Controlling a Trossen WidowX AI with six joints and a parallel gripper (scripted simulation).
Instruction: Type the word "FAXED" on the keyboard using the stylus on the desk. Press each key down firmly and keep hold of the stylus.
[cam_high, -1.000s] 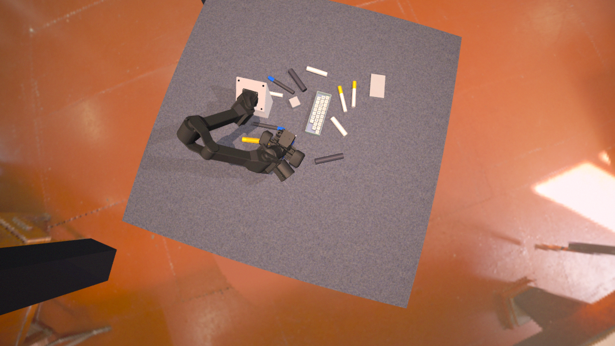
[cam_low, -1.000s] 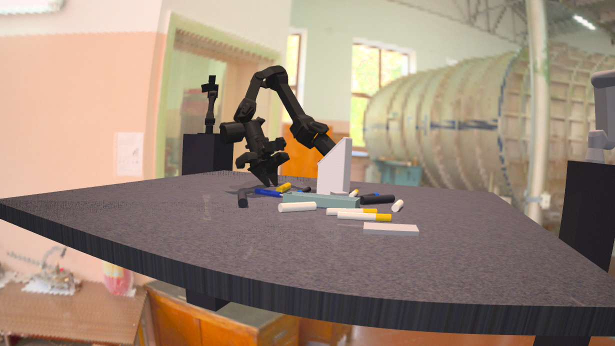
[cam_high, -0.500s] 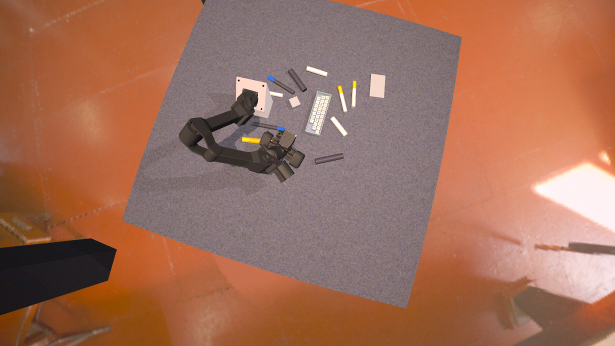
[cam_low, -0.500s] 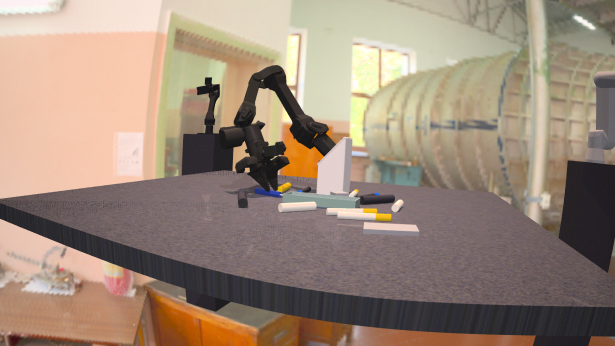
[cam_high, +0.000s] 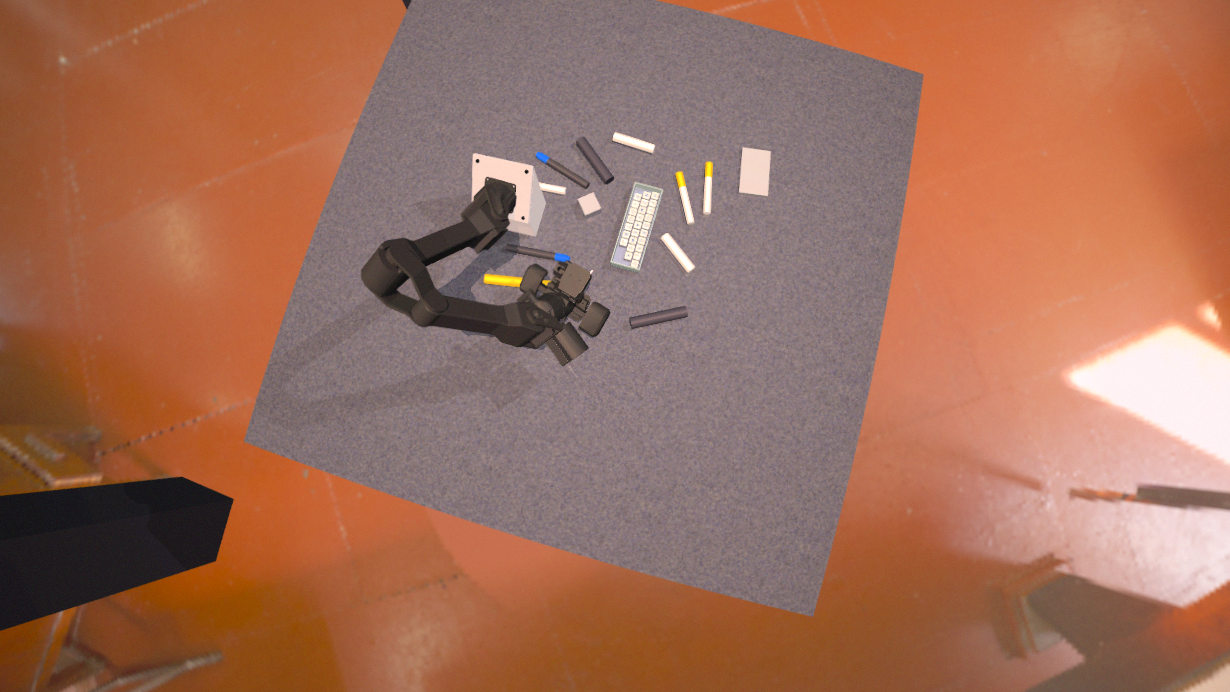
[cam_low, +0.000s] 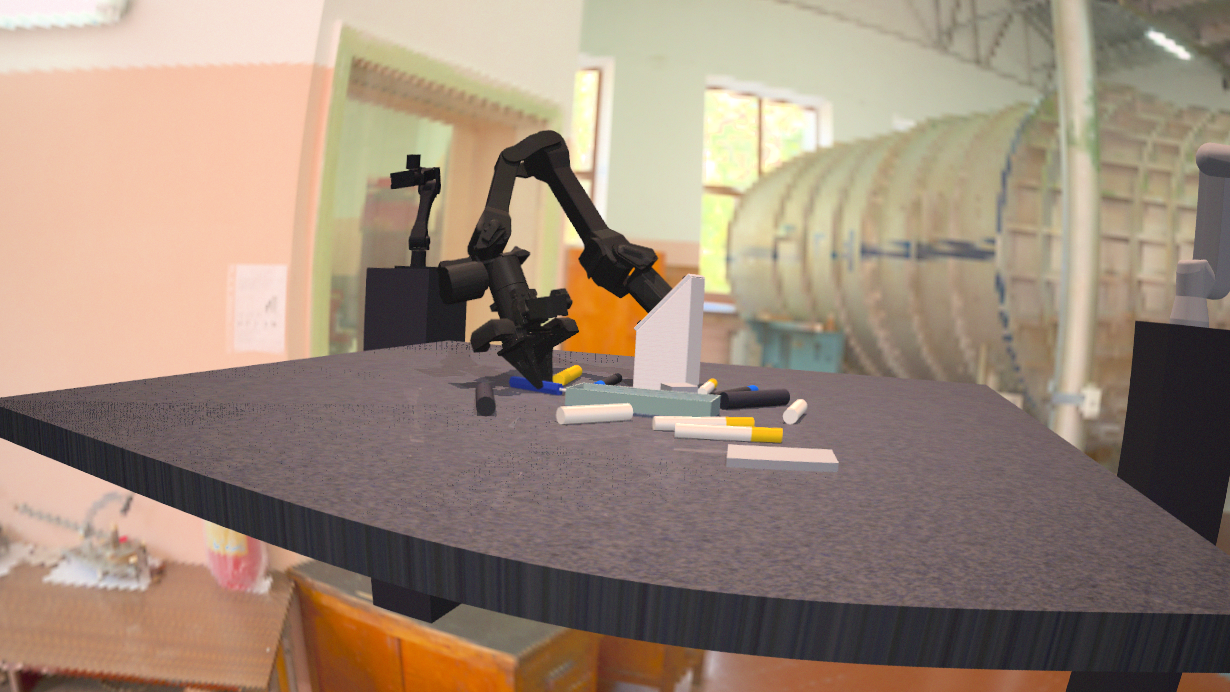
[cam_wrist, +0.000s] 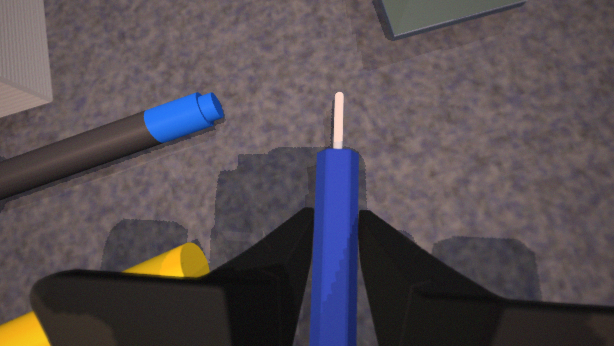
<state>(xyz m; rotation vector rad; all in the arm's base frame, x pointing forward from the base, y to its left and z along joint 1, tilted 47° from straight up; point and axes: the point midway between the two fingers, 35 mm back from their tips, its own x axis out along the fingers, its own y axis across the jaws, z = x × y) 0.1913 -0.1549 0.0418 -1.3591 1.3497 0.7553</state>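
Right now my gripper tip is 130 mm past the yellow cylinder and 20 mm to the left of it. Also, from my gripper tip: blue stylus: 10 mm to the left; thin grey tip: 50 mm to the left, 10 mm ahead.
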